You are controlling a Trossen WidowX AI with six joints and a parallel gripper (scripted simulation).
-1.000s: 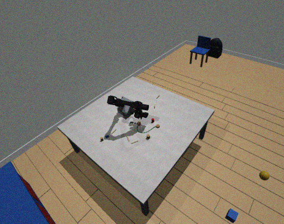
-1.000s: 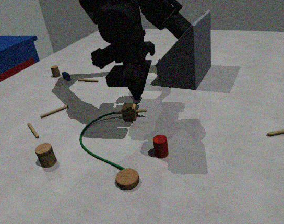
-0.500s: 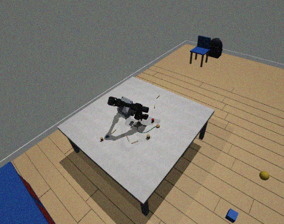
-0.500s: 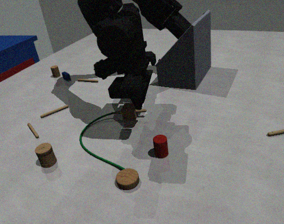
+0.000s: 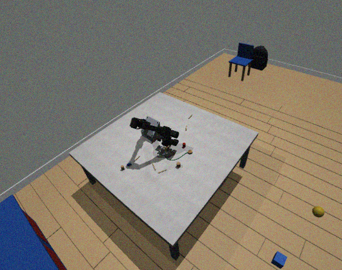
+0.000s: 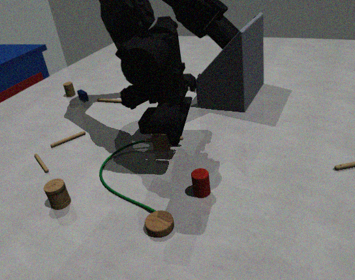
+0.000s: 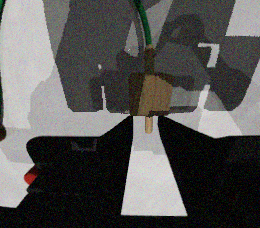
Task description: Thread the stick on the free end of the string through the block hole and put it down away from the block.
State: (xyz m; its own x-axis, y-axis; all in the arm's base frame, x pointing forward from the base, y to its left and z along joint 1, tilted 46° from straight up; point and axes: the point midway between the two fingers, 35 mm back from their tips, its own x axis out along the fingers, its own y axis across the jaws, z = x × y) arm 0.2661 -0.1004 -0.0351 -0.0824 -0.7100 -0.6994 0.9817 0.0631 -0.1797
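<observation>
My gripper tip is now 30 mm to the left of the wooden block. Round my gripper tip: red cylinder 110 mm ahead, 90 mm to the left, 10 mm above; then blue piece 350 mm to the right, 170 mm behind; then round wooden button 200 mm ahead, 50 mm to the left, 10 mm below.
</observation>
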